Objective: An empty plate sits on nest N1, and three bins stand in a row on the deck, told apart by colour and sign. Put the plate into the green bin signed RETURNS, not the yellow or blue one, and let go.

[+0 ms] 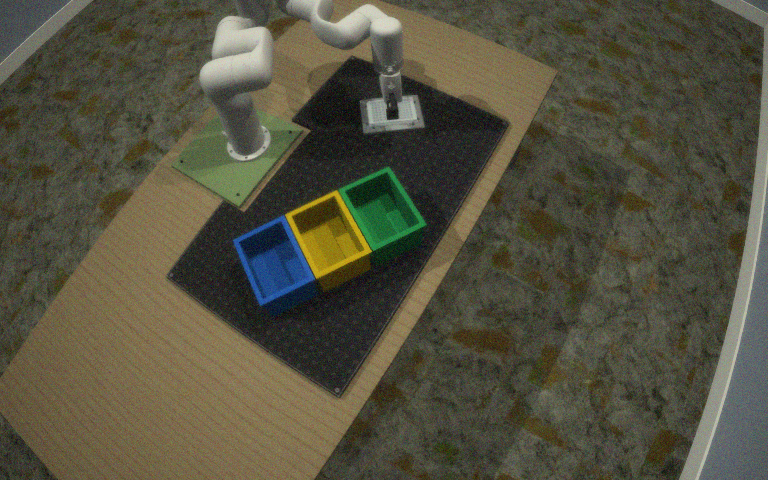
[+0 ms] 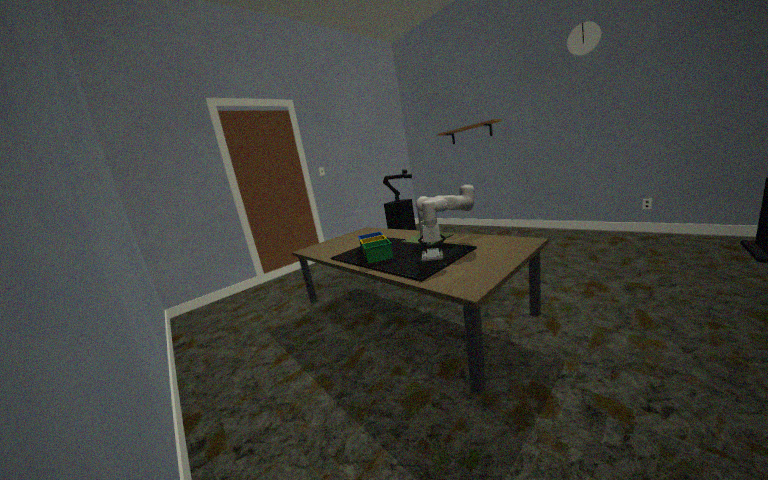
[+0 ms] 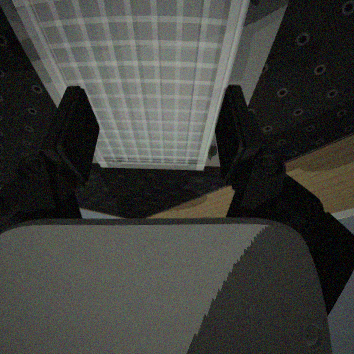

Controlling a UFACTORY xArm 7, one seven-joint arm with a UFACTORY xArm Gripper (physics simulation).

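Pixels of known places: gripper, fingertip midpoint: (image 1: 391, 108) (image 2: 432, 252) (image 3: 155, 105); arm's base at its link origin: (image 1: 249, 143).
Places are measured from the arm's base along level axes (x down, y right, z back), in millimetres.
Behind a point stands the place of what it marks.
Observation:
The white gridded plate (image 1: 375, 113) {x -29, y -214, z -280 mm} (image 3: 150, 65) {x -18, y -238, z -294 mm} lies level in the grey nest (image 1: 419, 116) {x -14, y -267, z -385 mm} (image 3: 262, 45) {x -14, y -275, z -256 mm} at the far end of the dark deck. My gripper (image 1: 391, 114) {x -26, y -249, z -308 mm} (image 3: 155, 105) {x -26, y -249, z -308 mm} points down over the plate, its two black fingers against the plate's two long sides, shut on it. Any gap between plate and nest is too small to tell. The green bin (image 1: 390, 217) {x -8, y 42, z -451 mm} (image 2: 378, 252) {x -59, y 25, z -484 mm} is the nearest of the row to the nest and is empty. The yellow bin (image 1: 325, 243) {x -8, y 168, z -347 mm} stands in the middle and the blue bin (image 1: 274, 271) {x -8, y 284, z -275 mm} at the far end, both empty. No signs are readable.
The three bins stand side by side on the black deck (image 1: 317, 333) {x -3, y 364, z -435 mm} (image 2: 410, 270) {x -2, y -256, z -540 mm}, their walls rising above it. The arm's base stands on a green plate (image 1: 212, 175) {x 0, y 130, z 37 mm} beside the deck. The wooden table (image 1: 130, 316) {x 10, y 565, z 16 mm} (image 2: 498, 260) {x 11, y -609, z -249 mm} reaches past the deck's edges.

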